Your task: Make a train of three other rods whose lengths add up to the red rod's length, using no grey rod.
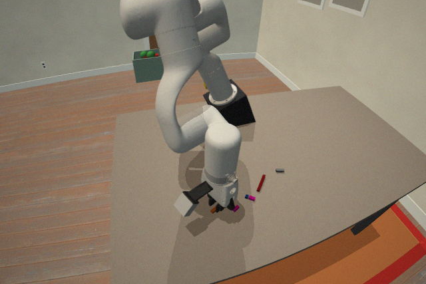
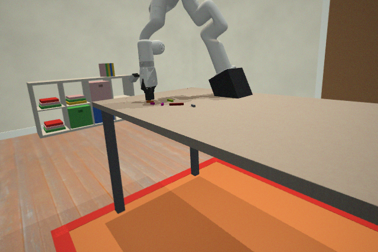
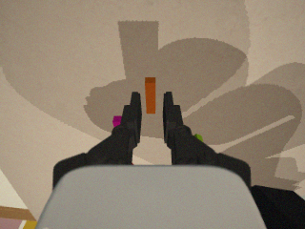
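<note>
My gripper is now 30 mm above the orange rod. Also, from my hand: blue rod: 10 mm behind, 110 mm to the left, 30 mm below; then red rod: 50 mm behind, 170 mm to the left, 30 mm below; then lime rod: 90 mm behind, 60 mm to the left, 30 mm below.
</note>
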